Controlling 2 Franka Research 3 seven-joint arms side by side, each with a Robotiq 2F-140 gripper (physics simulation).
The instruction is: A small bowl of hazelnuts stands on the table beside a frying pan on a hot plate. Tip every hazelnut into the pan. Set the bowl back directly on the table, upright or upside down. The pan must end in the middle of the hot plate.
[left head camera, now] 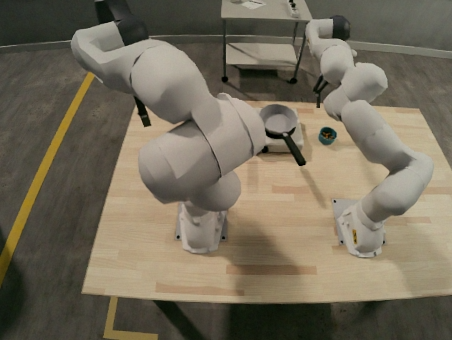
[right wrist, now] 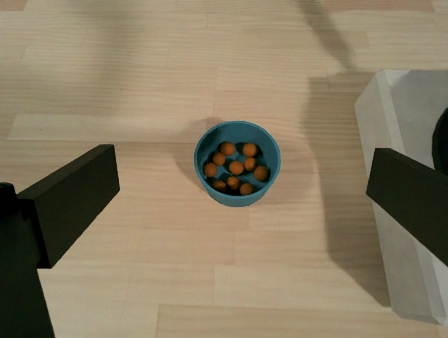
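A small teal bowl (left head camera: 327,136) (right wrist: 237,199) stands upright on the table, with several orange-brown hazelnuts (left head camera: 327,133) (right wrist: 236,167) inside. In the left head camera it is right of a white hot plate (left head camera: 299,131) (right wrist: 415,92). The grey frying pan (left head camera: 279,121) rests on the hot plate, its black handle pointing toward the front right; its dark edge (right wrist: 442,142) shows in the right wrist view. My right gripper (left head camera: 318,98) (right wrist: 243,169) is open and empty above the bowl, its fingers wide on both sides. My left gripper (left head camera: 143,117) is at the far left, partly hidden behind its arm; its opening is unclear.
The wooden table (left head camera: 270,235) (right wrist: 150,240) carries both arm bases. My left arm (left head camera: 200,145) reaches over the table's left part and hides the hot plate's left side. My right arm (left head camera: 375,135) extends over the table right of the bowl. A wheeled cart (left head camera: 265,12) stands behind the table.
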